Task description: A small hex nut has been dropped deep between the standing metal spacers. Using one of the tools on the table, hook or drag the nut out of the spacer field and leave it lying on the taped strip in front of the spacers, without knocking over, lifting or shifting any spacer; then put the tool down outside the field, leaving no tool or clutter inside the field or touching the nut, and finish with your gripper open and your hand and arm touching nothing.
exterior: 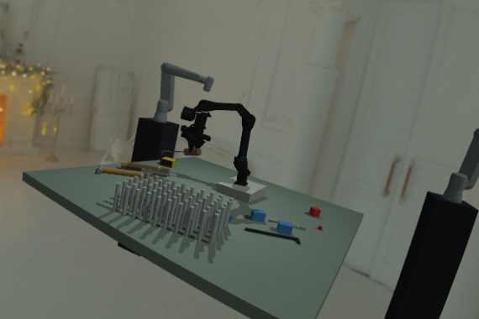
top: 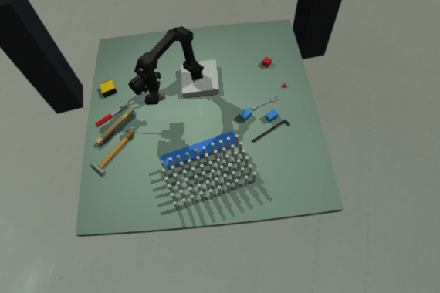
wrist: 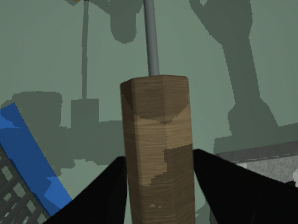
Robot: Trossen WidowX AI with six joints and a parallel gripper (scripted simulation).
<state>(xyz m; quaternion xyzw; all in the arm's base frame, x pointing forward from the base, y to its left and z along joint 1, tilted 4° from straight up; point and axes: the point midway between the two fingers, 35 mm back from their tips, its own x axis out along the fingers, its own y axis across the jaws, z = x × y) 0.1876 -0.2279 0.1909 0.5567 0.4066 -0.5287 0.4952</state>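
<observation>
Right now the blue taped strip is 25 cm ahead of my gripper tip, 19 cm below it and 15 cm to the left of it. From my gripper tip the other things lie so: yellow block (29 cm to the right, 28 cm behind, 17 cm below); then red-handled screwdriver (29 cm to the right, 18 cm below, 9 cm behind); then hex nut (40 cm ahead, 25 cm to the left, 18 cm below).
</observation>
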